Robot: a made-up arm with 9 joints. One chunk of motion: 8 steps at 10 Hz.
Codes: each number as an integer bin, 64 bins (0 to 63) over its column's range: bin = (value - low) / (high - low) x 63, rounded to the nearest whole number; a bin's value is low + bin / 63 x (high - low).
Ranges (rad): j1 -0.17..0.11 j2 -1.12..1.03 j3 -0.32..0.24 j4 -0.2..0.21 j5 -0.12..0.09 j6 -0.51..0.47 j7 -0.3..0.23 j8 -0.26..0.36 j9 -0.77..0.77
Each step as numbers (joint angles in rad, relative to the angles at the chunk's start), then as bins.
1 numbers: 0.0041 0.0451 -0.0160 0.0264 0.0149 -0.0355 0.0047 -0.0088 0.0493
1 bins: 39 34 34 35 40 31 36 26 34
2 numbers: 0.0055 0.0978 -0.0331 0.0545 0.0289 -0.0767 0.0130 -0.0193 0.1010
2 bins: 39 36 32 39 45 28 37 24 36
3 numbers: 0.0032 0.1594 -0.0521 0.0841 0.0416 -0.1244 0.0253 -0.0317 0.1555
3 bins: 39 37 30 44 48 25 39 23 38
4 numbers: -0.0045 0.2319 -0.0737 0.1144 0.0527 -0.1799 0.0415 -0.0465 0.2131
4 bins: 37 40 28 48 52 21 41 22 40
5 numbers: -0.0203 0.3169 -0.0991 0.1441 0.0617 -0.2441 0.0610 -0.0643 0.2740
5 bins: 34 42 25 53 55 17 43 20 43
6 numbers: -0.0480 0.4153 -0.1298 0.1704 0.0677 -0.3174 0.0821 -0.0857 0.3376
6 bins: 27 45 21 57 56 12 45 18 45
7 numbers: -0.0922 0.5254 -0.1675 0.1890 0.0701 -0.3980 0.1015 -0.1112 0.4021
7 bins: 18 48 17 60 57 7 48 15 48
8 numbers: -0.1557 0.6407 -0.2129 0.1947 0.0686 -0.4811 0.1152 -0.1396 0.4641
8 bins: 3 52 12 61 57 2 49 12 50
